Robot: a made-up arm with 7 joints. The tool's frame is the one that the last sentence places. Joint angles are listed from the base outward.
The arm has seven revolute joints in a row. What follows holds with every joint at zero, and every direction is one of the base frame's. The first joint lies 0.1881 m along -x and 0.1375 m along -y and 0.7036 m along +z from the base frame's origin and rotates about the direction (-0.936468, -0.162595, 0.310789), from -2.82 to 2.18 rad. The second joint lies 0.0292 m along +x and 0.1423 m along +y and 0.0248 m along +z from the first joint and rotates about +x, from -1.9 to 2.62 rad. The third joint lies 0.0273 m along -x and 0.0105 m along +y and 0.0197 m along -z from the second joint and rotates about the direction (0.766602, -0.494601, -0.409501), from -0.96 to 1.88 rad. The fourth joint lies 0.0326 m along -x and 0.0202 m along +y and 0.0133 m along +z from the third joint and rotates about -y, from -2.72 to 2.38 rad. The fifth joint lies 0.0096 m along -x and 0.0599 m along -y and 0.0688 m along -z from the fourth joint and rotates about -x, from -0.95 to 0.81 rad. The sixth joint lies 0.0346 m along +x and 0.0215 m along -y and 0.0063 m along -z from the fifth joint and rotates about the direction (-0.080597, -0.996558, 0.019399), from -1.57 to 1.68 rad. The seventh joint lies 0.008 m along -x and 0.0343 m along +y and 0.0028 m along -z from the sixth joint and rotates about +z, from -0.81 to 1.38 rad. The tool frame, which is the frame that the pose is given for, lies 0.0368 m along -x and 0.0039 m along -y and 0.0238 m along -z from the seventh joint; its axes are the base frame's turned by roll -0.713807, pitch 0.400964 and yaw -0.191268 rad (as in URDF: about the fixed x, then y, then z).
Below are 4 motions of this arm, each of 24 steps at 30 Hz.
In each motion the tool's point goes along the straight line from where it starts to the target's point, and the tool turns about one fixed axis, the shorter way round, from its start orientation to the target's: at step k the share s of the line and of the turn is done. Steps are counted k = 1, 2, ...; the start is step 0. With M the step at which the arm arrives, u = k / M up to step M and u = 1 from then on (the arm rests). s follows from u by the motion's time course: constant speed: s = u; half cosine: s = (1 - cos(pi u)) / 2; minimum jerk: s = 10 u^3 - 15 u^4 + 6 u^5.
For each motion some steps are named. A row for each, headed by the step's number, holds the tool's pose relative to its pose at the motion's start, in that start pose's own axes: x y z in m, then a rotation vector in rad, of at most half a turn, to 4 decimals.
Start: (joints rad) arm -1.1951 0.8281 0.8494 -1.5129 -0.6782 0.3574 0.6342
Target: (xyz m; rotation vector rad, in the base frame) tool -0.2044 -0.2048 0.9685 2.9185 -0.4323 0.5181
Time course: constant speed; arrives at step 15
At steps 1, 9, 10, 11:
1: 0.0023 0.0099 0.0044 0.0194 -0.0089 0.0100
9: 0.0207 0.0887 0.0396 0.1749 -0.0798 0.0896
10: 0.0230 0.0986 0.0440 0.1944 -0.0887 0.0995
11: 0.0252 0.1085 0.0484 0.2138 -0.0975 0.1095

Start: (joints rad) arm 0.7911 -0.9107 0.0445 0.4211 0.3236 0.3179 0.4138
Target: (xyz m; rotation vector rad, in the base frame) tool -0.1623 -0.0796 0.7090 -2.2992 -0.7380 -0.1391
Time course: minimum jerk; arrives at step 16
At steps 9, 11, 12, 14, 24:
9: 0.0205 -0.0205 -0.0137 0.1972 0.2433 -0.1155
11: 0.0273 -0.0272 -0.0182 0.2625 0.3239 -0.1538
12: 0.0298 -0.0298 -0.0199 0.2870 0.3541 -0.1682
14: 0.0327 -0.0327 -0.0218 0.3150 0.3886 -0.1846
24: 0.0332 -0.0332 -0.0222 0.3202 0.3950 -0.1876

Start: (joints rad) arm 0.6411 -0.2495 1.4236 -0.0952 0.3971 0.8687 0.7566
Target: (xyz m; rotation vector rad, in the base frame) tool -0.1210 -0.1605 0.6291 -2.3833 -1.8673 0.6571
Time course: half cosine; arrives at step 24
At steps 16, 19, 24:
16: 0.0360 -0.0670 -0.0844 -0.5356 -0.9774 0.3439
19: 0.0430 -0.0801 -0.1009 -0.6403 -1.1685 0.4112
24: 0.0480 -0.0894 -0.1125 -0.7141 -1.3032 0.4585

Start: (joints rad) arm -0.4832 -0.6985 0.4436 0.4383 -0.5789 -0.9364 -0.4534
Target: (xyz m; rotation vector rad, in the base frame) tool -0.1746 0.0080 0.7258 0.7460 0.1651 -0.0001
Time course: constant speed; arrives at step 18
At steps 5, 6, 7, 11, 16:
5: 0.0033 0.0108 0.0051 0.2033 -0.1883 0.1056
6: 0.0040 0.0129 0.0061 0.2439 -0.2260 0.1267
7: 0.0047 0.0151 0.0071 0.2846 -0.2637 0.1479
11: 0.0074 0.0237 0.0112 0.4472 -0.4143 0.2324
16: 0.0107 0.0344 0.0162 0.6504 -0.6026 0.3380

